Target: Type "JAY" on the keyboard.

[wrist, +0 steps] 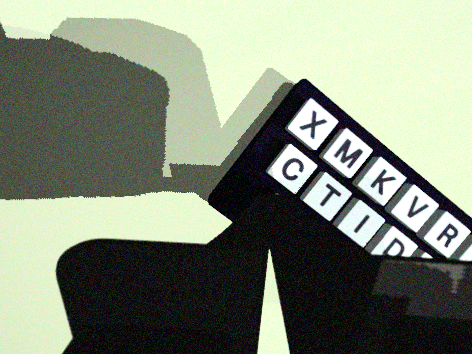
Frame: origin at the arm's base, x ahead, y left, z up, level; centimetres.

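Seen in the pictures: gripper, fingertip midpoint: [268, 204].
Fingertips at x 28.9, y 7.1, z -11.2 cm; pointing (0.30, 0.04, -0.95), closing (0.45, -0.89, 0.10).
Pixels of each thing's top centre, then the offset from my fingertips to it. "spot": a spot on its surface instead. Level surfaces: height alone.
- dark keyboard, surface spot: [252, 162] spot: dx +1.2, dy +1.4, dz -0.6 cm
- White keys X, surface spot: [313, 124] spot: dx +3.7, dy +0.1, dz -0.1 cm
- M, surface spot: [348, 153] spot: dx +3.5, dy -1.8, dz -0.1 cm
- K, surface spot: [380, 181] spot: dx +3.1, dy -3.7, dz -0.1 cm
- C, surface spot: [292, 169] spot: dx +1.7, dy -0.1, dz -0.1 cm
- T, surface spot: [327, 196] spot: dx +1.5, dy -2.0, dz -0.1 cm
- I, surface spot: [361, 223] spot: dx +1.2, dy -3.9, dz -0.1 cm
- V key, middle of its top: [415, 208] dx +2.9, dy -5.6, dz -0.1 cm
- R key, middle of its top: [447, 234] dx +2.6, dy -7.5, dz -0.1 cm
- D key, middle of its top: [394, 249] dx +0.9, dy -5.8, dz -0.1 cm
- pale table, its level: dz -1.9 cm
The dark keyboard [252, 162] lies tilted across the right of the wrist view, its far corner at the upper middle and its right part running out of view. White keys X [313, 124], M [348, 153], K [380, 181], C [292, 169], T [327, 196] and I [361, 223] show. My black gripper [268, 204] is shut and empty, its tips over the keyboard's left end, just below the C key. The fingers hide the row below C and T, where a tiny pale speck shows at the tips. The J, A and Y keys do not show.
The V key [414, 207], R key [447, 236] and part of the D key [395, 245] lie toward the right edge. Large grey shadows [80, 120] fall on the pale table [350, 40] at the left and beside the keyboard's left end.
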